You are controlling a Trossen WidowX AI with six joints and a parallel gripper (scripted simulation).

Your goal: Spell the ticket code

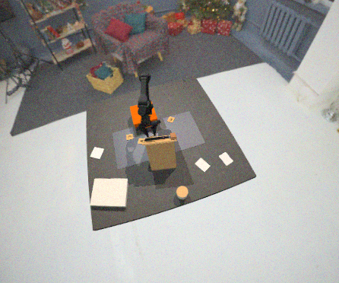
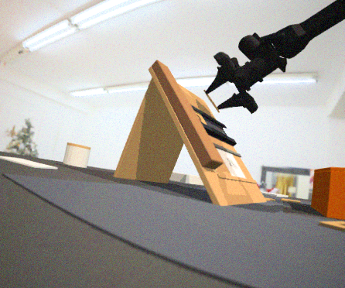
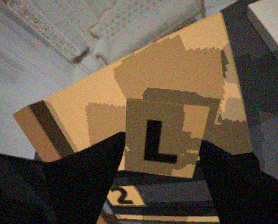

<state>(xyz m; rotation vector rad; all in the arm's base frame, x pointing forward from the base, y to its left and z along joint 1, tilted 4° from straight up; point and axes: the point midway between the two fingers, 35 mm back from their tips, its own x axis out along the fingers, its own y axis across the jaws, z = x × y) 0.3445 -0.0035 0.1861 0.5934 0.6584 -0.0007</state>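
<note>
The white ticket lies 170 mm below my gripper tip, 90 mm behind it and 40 mm to the left of it. Round my gripper tip: small cylinder 380 mm ahead, 210 mm below, 150 mm to the left.
</note>
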